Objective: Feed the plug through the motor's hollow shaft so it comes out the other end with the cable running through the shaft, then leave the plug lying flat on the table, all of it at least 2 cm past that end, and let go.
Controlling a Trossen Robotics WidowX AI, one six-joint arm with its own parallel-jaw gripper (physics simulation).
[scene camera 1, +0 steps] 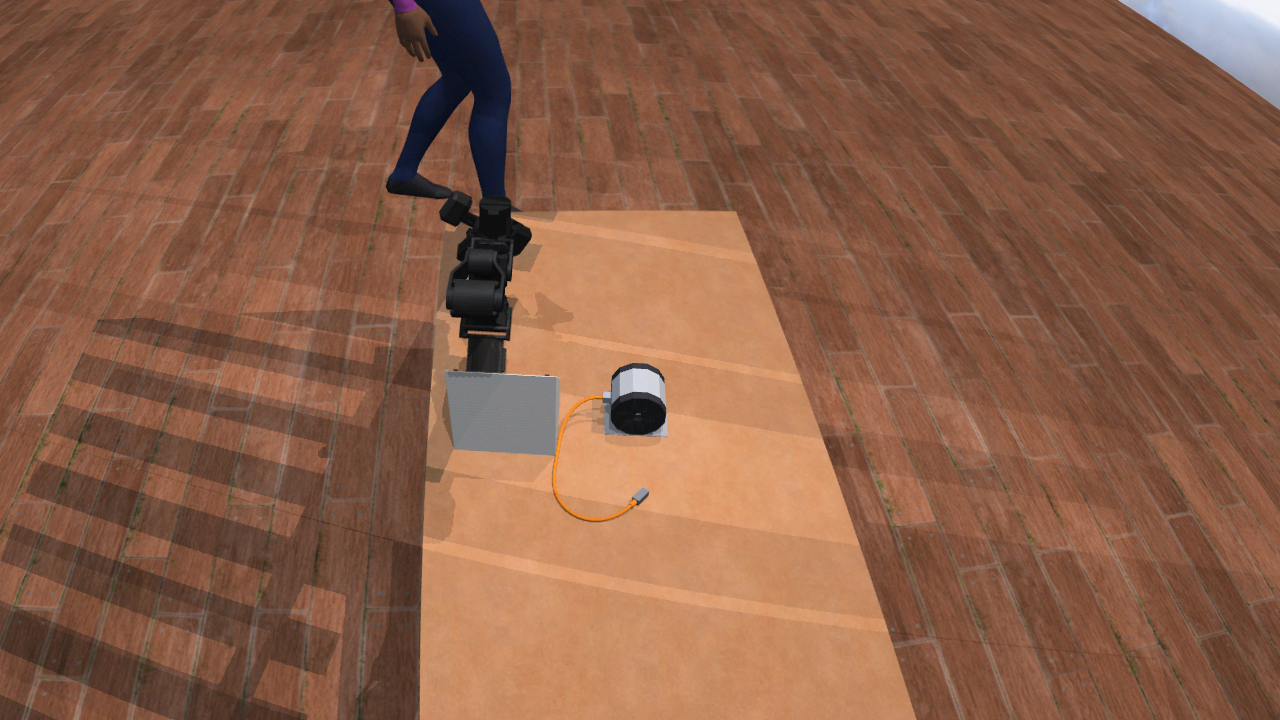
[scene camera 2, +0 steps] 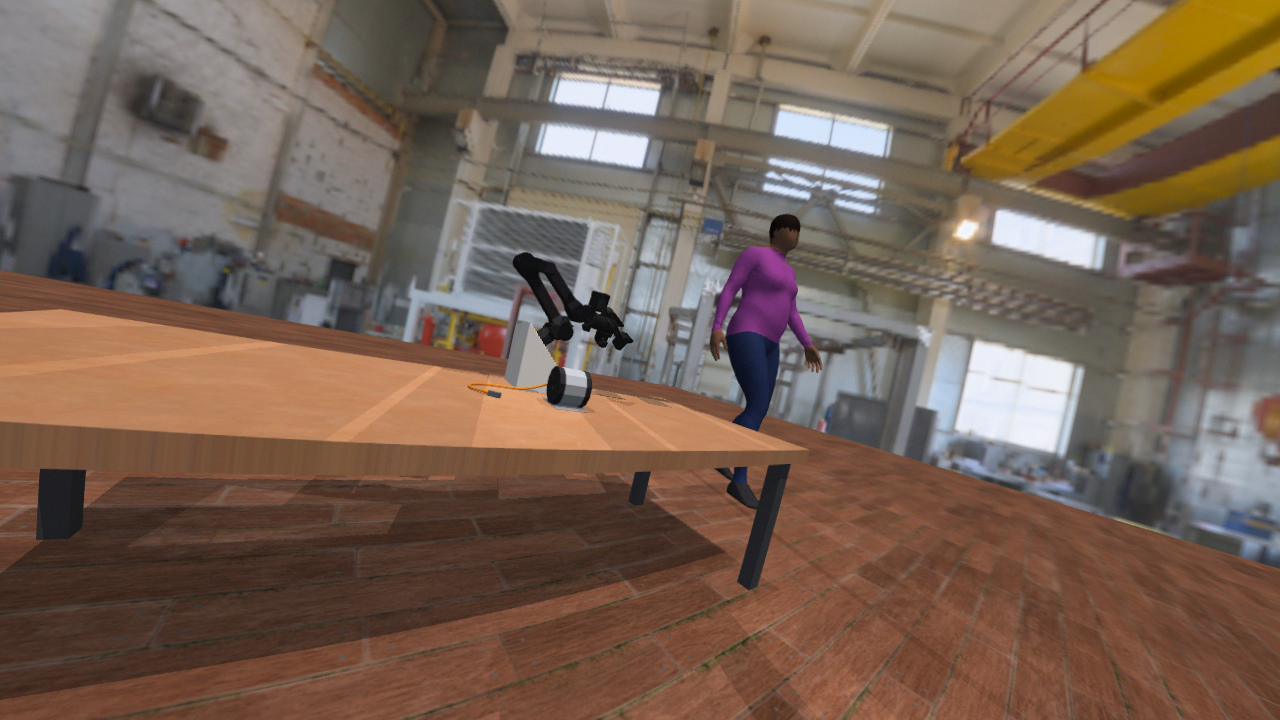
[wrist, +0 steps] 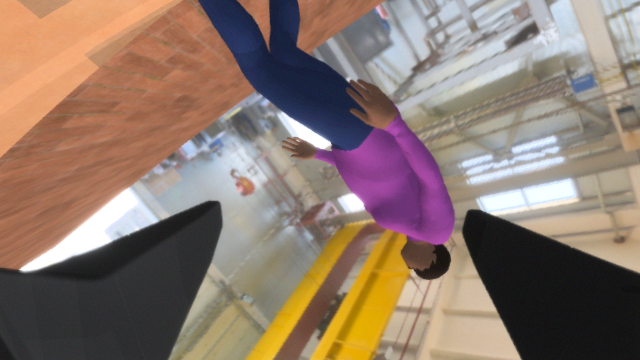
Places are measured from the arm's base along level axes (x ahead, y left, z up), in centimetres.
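Pixels of known places: gripper, fingertip midpoint: (scene camera 2: 627, 333) (wrist: 345, 217); arm's base at its link origin: (scene camera 1: 484, 373) (scene camera 2: 534, 342).
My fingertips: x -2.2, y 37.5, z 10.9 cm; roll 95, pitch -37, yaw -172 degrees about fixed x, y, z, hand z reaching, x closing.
For each thing: its top centre in the pictures, then the offset to it from my fingertips. "pt": a spot on its surface instead.
- motor at its top centre: (scene camera 1: 638, 380) (scene camera 2: 572, 369) dx +30.1, dy -35.6, dz -14.9 cm
- orange cable at a spot on its surface: (scene camera 1: 555, 465) pt dx +14.7, dy -47.4, dz -24.6 cm
- grey plug at its top centre: (scene camera 1: 640, 494) (scene camera 2: 495, 391) dx +29.4, dy -54.9, dz -23.7 cm
The motor (scene camera 1: 638, 383) (scene camera 2: 574, 387), a pale drum with black ends, lies on its side on a small base plate on the table. A small hub shows in its black end face in scene camera 1. The orange cable (scene camera 1: 555, 465) leaves a block on its side and curves over the table to the grey plug (scene camera 1: 640, 496) (scene camera 2: 494, 394), which lies apart from the motor, outside the shaft. My gripper (scene camera 2: 624, 339) (wrist: 345, 217) is open and empty, raised above the table and away from motor and plug. The wrist view shows neither of them.
A grey upright panel (scene camera 1: 503, 413) (scene camera 2: 528, 358) stands in front of the arm's base, left of the motor and close to the cable. A person (scene camera 1: 487, 116) (scene camera 2: 760, 295) (wrist: 390, 175) stands beyond the far end of the table (scene camera 1: 662, 653) (scene camera 2: 402, 452), near the arm.
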